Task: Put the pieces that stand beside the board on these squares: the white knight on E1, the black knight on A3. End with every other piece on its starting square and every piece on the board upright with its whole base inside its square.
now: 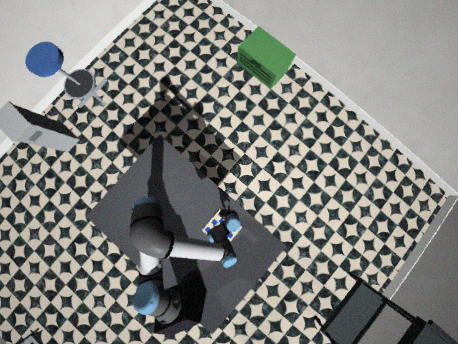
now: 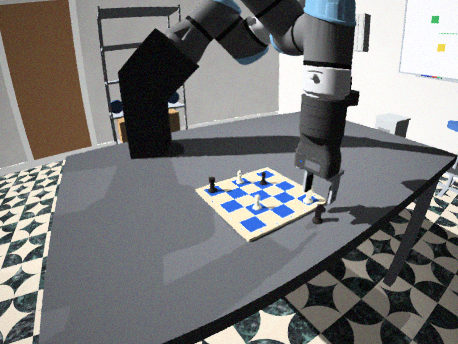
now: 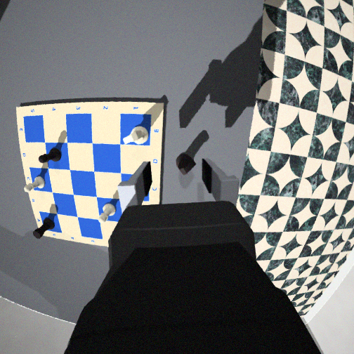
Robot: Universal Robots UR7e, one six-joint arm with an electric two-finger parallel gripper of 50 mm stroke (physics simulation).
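Places are measured from the arm's base along level axes (x ahead, y left, z up), in metres.
Pixels of known places: gripper, fingertip midpoint: [image 2: 318, 195]; arm's base, origin of the base link: [image 1: 169, 305] [image 2: 179, 48].
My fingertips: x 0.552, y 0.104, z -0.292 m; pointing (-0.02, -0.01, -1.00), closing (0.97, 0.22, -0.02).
Note:
Ahead of a thing's pixels: the offset from my fingertips to its top centre. Level surfaces: height alone.
The white knight {dx -0.051, dy +0.023, dz -0.007 m} [image 2: 308, 198] [image 3: 138, 134] stands upright on E1, its base appearing inside the square towards the board's outer edge. The black knight {dx +0.011, dy -0.001, dz -0.013 m} [image 2: 318, 215] [image 3: 185, 163] stands upright on the table beside the board {dx -0.124, dy -0.056, dz -0.047 m} [image 2: 253, 237] [image 3: 156, 111]. My gripper [image 2: 319, 192] [image 3: 176, 170] is open and empty, above and close to the black knight, one finger over the board's edge. A black piece [image 3: 50, 155] is on D4, a white one [image 3: 36, 183] on C5, a black one [image 3: 45, 227] on A5, a white one [image 3: 107, 211] on B2. A3 [image 3: 90, 227] is bare.
The grey table {dz -0.053 m} [image 1: 260, 255] [image 2: 115, 260] ends not far beyond the black knight, at the tiled floor [image 3: 300, 135]. The arm's dark pedestal [image 2: 145, 115] stands behind the board. A shelf rack [image 2: 102, 50] and a green cabinet [image 1: 265, 55] stand away from the table.

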